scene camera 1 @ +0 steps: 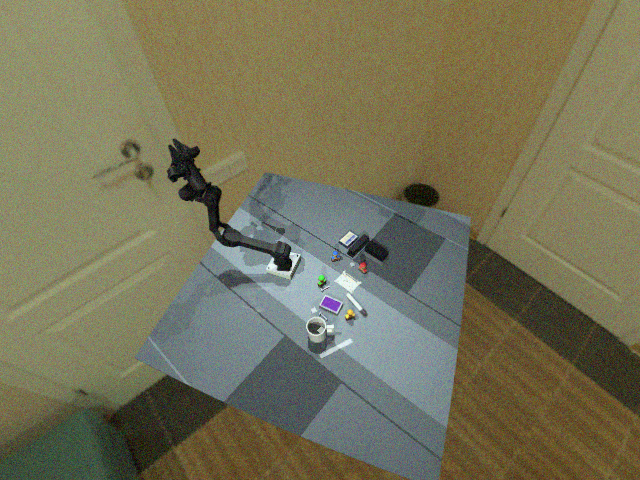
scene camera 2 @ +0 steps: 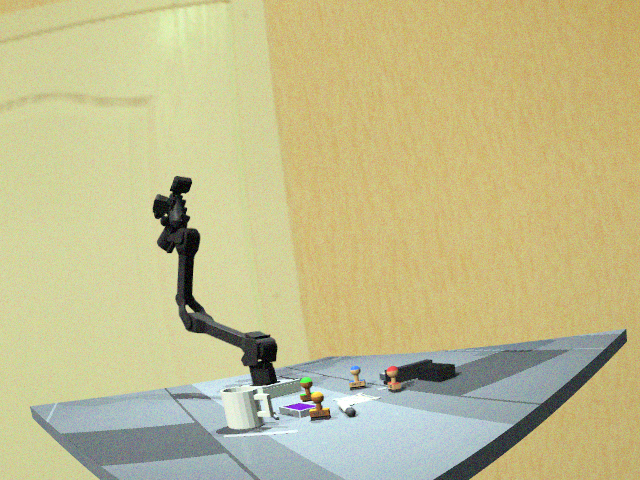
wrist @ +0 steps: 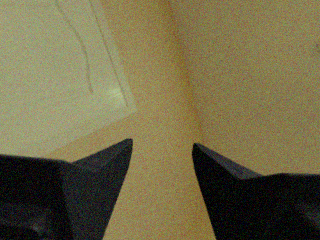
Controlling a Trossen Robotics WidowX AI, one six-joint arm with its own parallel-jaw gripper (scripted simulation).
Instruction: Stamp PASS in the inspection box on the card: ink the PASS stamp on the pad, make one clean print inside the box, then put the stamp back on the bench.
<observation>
I see my gripper [scene camera 1: 171,142] and a white mug [scene camera 2: 242,406].
My gripper is seen too in scene camera 2 [scene camera 2: 173,187] and in the wrist view [wrist: 162,146]. The wrist view does not show the white mug: it is out of frame.
</observation>
